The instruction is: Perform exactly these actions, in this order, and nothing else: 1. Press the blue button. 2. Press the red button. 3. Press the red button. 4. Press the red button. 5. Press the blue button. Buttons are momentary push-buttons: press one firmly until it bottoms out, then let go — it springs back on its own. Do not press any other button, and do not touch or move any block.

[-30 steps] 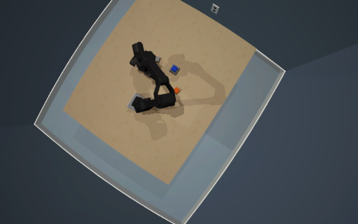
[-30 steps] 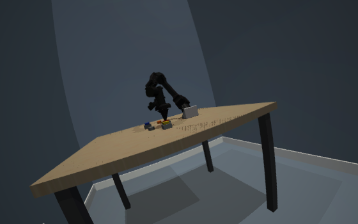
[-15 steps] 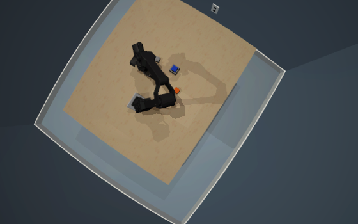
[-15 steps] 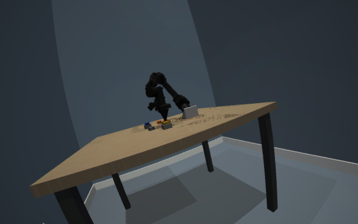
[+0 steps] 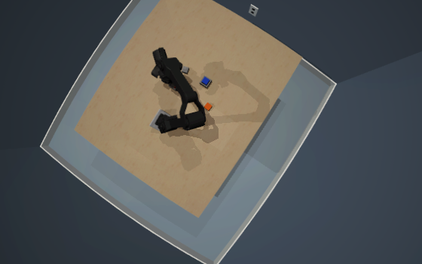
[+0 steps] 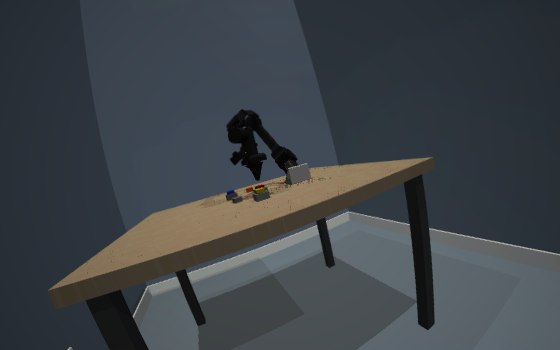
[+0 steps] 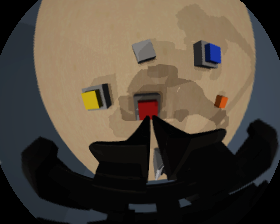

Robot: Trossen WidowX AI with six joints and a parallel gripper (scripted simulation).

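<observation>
Now: gripper tip 3 cm above the red button. Also, from my gripper tip: blue button 14 cm to the right, 10 cm ahead, 3 cm below; then grey block 10 cm ahead, 5 cm below; then yellow button 10 cm to the left, 3 cm below, 3 cm ahead.
</observation>
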